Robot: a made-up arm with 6 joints.
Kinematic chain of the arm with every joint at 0, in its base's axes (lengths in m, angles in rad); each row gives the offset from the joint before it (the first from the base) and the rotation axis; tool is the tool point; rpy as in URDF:
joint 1: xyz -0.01 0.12 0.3 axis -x
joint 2: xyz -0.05 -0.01 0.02 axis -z
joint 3: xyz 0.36 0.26 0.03 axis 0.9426 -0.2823 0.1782
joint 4: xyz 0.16 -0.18 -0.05 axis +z
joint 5: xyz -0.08 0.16 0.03 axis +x
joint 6: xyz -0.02 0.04 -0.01 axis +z
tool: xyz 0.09 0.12 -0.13 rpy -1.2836 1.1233 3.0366
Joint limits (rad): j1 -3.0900..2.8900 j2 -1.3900..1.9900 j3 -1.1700..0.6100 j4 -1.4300..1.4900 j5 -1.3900..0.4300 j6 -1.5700..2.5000
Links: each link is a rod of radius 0.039 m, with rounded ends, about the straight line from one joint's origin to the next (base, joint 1, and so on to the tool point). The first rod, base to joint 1, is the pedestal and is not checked.
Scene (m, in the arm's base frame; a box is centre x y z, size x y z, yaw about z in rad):
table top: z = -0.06
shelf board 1: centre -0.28 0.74 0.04 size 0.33 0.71 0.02 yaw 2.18
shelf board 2: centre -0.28 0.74 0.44 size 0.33 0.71 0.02 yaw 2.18
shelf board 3: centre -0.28 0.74 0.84 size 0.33 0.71 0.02 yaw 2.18
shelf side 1: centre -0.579 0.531 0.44 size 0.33 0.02 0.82 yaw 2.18
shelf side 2: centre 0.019 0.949 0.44 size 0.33 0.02 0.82 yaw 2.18
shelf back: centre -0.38 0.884 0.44 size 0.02 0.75 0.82 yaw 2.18
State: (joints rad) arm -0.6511 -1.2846 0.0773 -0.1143 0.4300 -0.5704
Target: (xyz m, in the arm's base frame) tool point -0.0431 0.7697 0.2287
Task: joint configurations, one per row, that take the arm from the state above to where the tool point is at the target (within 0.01 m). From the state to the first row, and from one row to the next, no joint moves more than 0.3 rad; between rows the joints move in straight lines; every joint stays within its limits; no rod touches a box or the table.
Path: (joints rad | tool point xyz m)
1: -0.7421 -1.1848 0.0155 0.0978 0.4249 -0.5656 | -0.2188 0.6206 0.6823
2: -0.8330 -1.0849 -0.0464 0.3100 0.4198 -0.5609 | -0.1740 0.5567 0.6820
3: -0.9240 -0.9851 -0.1082 0.5221 0.4147 -0.5561 | -0.1293 0.4891 0.6706
4: -0.6515 -0.9122 -0.2514 0.5082 0.3140 -0.6188 | -0.0561 0.5837 0.5306
5: -0.3791 -0.8393 -0.3945 0.4942 0.2133 -0.6814 | 0.0184 0.6126 0.3730
6: -0.1066 -0.7664 -0.5377 0.4803 0.1126 -0.7441 | 0.0903 0.5786 0.2287
7: -0.0805 -0.8999 -0.3492 0.2207 0.1861 -0.7089 | 0.0300 0.6805 0.2198
8: -0.0543 -1.0334 -0.1607 -0.0388 0.2596 -0.6737 | -0.0431 0.7697 0.2287

